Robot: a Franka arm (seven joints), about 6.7 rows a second.
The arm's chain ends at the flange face. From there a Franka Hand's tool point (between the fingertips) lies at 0.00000 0.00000 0.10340 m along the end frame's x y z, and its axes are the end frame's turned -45 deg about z.
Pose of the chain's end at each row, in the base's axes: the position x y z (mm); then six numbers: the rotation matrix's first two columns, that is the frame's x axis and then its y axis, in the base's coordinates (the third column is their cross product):
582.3 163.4 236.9 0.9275 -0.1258 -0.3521 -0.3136 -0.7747 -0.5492
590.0 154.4 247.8 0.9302 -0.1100 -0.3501 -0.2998 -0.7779 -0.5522
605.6 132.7 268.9 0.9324 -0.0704 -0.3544 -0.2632 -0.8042 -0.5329
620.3 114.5 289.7 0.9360 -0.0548 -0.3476 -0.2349 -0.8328 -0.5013
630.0 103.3 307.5 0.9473 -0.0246 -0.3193 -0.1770 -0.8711 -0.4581
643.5 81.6 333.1 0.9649 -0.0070 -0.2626 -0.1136 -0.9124 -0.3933
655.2 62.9 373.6 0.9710 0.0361 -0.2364 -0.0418 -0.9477 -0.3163
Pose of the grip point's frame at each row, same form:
561.2 227.5 158.5 0.8776 0.4588 0.1394 0.4341 -0.6367 -0.6373
568.1 218.4 169.6 0.8697 0.4723 0.1429 0.4458 -0.6278 -0.6380
580.0 193.7 189.5 0.8454 0.5189 0.1262 0.4732 -0.6184 -0.6274
593.2 171.5 207.8 0.8280 0.5501 0.1087 0.4958 -0.6276 -0.6003
602.4 154.0 221.7 0.7950 0.5986 0.0981 0.5447 -0.6334 -0.5497
619.0 123.9 242.0 0.7626 0.6402 0.0924 0.6020 -0.6501 -0.4638
630.9 95.7 278.6 0.7162 0.6957 0.0565 0.6570 -0.6446 -0.3908

